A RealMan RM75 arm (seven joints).
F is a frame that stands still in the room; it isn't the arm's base.
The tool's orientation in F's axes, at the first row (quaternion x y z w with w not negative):
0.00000, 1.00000, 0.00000, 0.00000
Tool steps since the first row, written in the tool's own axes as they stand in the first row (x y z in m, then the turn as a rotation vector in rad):
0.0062, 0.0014, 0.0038, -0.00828, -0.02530, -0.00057
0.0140, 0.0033, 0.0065, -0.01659, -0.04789, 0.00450
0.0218, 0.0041, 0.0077, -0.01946, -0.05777, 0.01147
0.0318, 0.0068, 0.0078, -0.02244, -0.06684, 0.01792
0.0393, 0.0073, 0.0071, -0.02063, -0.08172, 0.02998
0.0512, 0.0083, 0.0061, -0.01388, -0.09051, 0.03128
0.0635, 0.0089, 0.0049, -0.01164, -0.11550, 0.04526
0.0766, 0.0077, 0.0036, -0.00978, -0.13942, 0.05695
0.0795, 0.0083, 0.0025, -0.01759, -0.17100, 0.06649
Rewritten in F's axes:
-0.0062, 0.0014, -0.0038, 0.00828, -0.02530, 0.00057
-0.0140, 0.0033, -0.0065, 0.01659, -0.04789, -0.00450
-0.0218, 0.0041, -0.0077, 0.01946, -0.05777, -0.01147
-0.0318, 0.0068, -0.0078, 0.02244, -0.06684, -0.01792
-0.0393, 0.0073, -0.0071, 0.02063, -0.08172, -0.02998
-0.0512, 0.0083, -0.0061, 0.01388, -0.09051, -0.03128
-0.0635, 0.0089, -0.0049, 0.01164, -0.11550, -0.04526
-0.0766, 0.0077, -0.0036, 0.00978, -0.13942, -0.05695
-0.0795, 0.0083, -0.0025, 0.01759, -0.17100, -0.06649

